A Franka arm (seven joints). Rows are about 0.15 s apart.
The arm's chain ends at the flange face. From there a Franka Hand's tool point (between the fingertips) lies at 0.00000 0.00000 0.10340 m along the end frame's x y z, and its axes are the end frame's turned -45 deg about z.
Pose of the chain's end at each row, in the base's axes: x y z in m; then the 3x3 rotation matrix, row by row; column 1 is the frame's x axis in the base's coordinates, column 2 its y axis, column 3 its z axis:
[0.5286 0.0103 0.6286], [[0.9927 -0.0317 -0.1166], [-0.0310 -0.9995 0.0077], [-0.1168 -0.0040 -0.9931]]
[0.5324 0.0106 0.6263], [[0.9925 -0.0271 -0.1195], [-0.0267 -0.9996 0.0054], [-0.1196 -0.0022 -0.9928]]
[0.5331 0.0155 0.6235], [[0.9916 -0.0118 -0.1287], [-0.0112 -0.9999 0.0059], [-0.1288 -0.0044 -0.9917]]
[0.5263 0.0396 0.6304], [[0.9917 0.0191 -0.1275], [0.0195 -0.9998 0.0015], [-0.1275 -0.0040 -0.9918]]
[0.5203 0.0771 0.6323], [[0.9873 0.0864 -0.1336], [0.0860 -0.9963 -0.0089], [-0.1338 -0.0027 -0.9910]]
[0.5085 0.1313 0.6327], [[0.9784 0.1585 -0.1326], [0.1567 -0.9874 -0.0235], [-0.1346 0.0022 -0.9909]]
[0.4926 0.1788 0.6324], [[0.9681 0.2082 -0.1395], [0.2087 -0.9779 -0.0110], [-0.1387 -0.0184 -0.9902]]
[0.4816 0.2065 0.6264], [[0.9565 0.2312 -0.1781], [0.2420 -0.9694 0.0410], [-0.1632 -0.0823 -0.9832]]
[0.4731 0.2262 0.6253], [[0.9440 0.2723 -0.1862], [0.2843 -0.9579 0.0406], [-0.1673 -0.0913 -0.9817]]
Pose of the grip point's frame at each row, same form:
[0.5165 0.0111 0.5259], [[0.7244 0.6795 -0.1166], [0.6848 -0.7287 0.0077], [-0.0798 -0.0854 -0.9931]]
[0.5200 0.0112 0.5236], [[0.7210 0.6826 -0.1195], [0.6879 -0.7257 0.0054], [-0.0830 -0.0861 -0.9928]]
[0.5198 0.0161 0.5210], [[0.7095 0.6928 -0.1287], [0.6991 -0.7150 0.0059], [-0.0880 -0.0942 -0.9917]]
[0.5131 0.0398 0.5278], [[0.6877 0.7147 -0.1275], [0.7208 -0.6932 0.0015], [-0.0873 -0.0930 -0.9918]]
[0.5065 0.0762 0.5298], [[0.6370 0.7592 -0.1336], [0.7653 -0.6437 -0.0089], [-0.0927 -0.0965 -0.9910]]
[0.4948 0.1289 0.5302], [[0.5798 0.8039 -0.1326], [0.8090 -0.5874 -0.0235], [-0.0967 -0.0936 -0.9909]]
[0.4782 0.1777 0.5300], [[0.5373 0.8318 -0.1395], [0.8391 -0.5439 -0.0110], [-0.0851 -0.1111 -0.9902]]
[0.4632 0.2107 0.5247], [[0.5129 0.8398 -0.1781], [0.8566 -0.5143 0.0410], [-0.0572 -0.1736 -0.9832]]
[0.4538 0.2304 0.5238], [[0.4750 0.8601 -0.1862], [0.8784 -0.4763 0.0406], [-0.0537 -0.1829 -0.9817]]

